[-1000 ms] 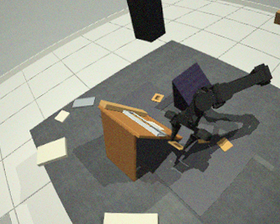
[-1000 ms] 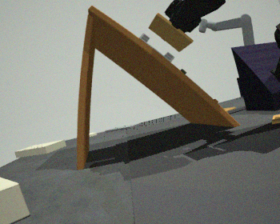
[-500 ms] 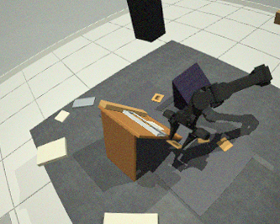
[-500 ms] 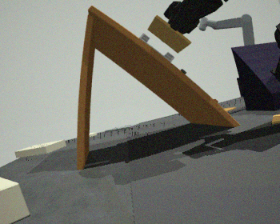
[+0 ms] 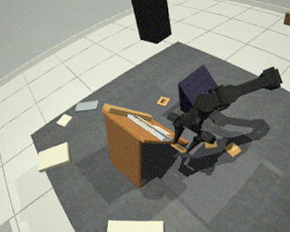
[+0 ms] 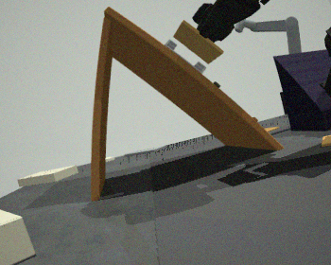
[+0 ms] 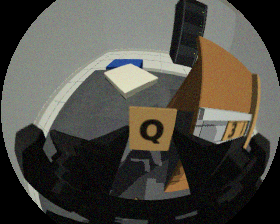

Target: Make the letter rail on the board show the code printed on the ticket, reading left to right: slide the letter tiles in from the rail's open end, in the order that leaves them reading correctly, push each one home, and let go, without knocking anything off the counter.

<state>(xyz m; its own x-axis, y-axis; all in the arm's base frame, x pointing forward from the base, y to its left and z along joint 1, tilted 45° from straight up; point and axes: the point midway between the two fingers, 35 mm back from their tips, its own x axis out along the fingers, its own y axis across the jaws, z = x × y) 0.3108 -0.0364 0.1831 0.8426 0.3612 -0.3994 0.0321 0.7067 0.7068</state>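
Right now the white ticket is 70 mm behind my gripper tip, 170 mm to the right of it and 80 mm below it. Round my gripper tip: cream block (360 mm ahead, 550 mm to the right, 160 mm below); then small cream card (180 mm ahead, 740 mm to the right, 170 mm below); then grey card (10 mm ahead, 720 mm to the right, 170 mm below).
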